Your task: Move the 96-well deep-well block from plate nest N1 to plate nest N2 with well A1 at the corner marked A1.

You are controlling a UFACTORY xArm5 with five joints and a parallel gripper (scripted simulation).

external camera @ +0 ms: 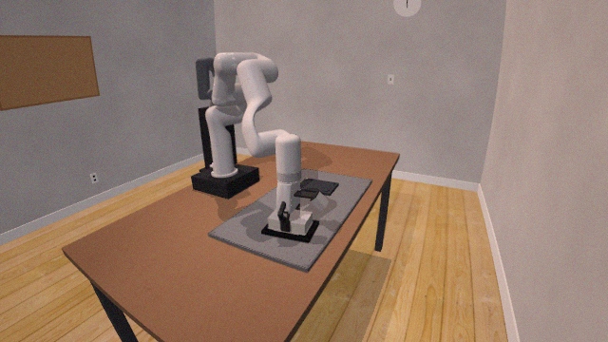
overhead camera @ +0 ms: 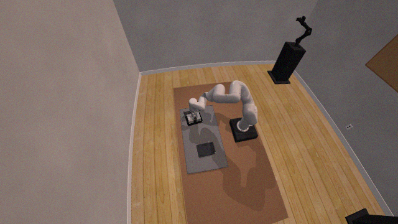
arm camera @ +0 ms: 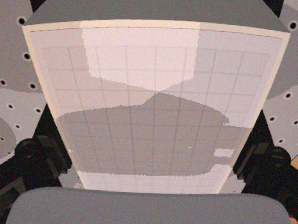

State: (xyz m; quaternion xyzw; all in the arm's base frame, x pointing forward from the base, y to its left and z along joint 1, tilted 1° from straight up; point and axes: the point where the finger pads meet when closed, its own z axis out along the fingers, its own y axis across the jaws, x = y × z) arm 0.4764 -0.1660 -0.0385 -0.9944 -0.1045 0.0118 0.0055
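Now: the white deep-well block right at my hand.
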